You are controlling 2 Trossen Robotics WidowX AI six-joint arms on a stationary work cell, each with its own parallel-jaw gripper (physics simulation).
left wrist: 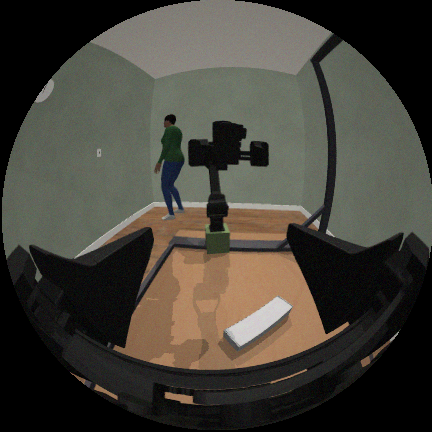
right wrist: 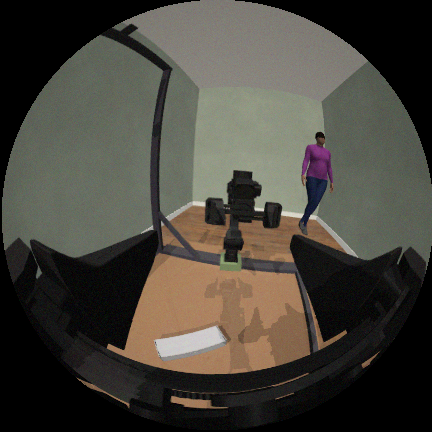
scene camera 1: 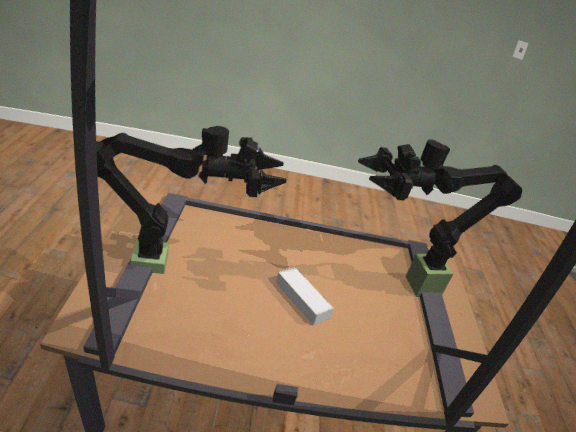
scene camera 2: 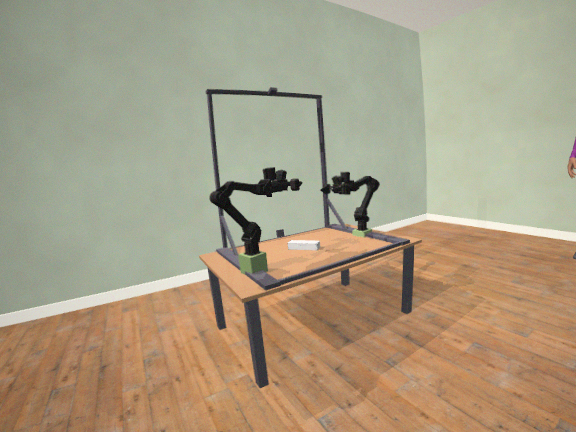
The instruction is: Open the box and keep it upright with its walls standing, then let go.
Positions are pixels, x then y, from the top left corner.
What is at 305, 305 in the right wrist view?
A dark frame.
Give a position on a tall dark post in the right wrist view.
At 159, 105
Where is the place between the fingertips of the left gripper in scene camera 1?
284, 172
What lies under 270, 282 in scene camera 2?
A dark frame.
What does the right gripper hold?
Nothing.
